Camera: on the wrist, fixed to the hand. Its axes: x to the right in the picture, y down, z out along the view.
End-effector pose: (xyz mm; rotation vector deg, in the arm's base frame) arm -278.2 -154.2 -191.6 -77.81 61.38 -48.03
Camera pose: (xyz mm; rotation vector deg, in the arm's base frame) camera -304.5 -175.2 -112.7 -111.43 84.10 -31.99
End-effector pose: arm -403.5 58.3 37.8 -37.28 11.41 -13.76
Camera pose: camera -423.1 -23.5 54.7 -76.93 19.42 -13.62
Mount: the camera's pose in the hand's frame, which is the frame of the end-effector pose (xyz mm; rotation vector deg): 2.5 -76.5 -38.7 -40.06 3.95 -2.71
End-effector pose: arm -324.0 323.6 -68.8 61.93 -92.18 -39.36
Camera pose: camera -263.9 291.5 -120.9 35.19 -65.36 -64.27
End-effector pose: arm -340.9 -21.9 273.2 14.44 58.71 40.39
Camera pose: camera -341.0 -82.9 213.0 -23.14 45.24 56.58
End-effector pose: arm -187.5 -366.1 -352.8 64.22 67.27 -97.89
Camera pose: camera -249.3 -307.8 -341.0 41.05 95.76 -65.07
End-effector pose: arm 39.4 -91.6 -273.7 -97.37 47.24 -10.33
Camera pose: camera 53.4 -118.4 -193.4 -136.19 55.30 1.59
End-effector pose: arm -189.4 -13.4 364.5 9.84 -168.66 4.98
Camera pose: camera -175.4 -86.8 406.5 7.21 -154.91 -51.67
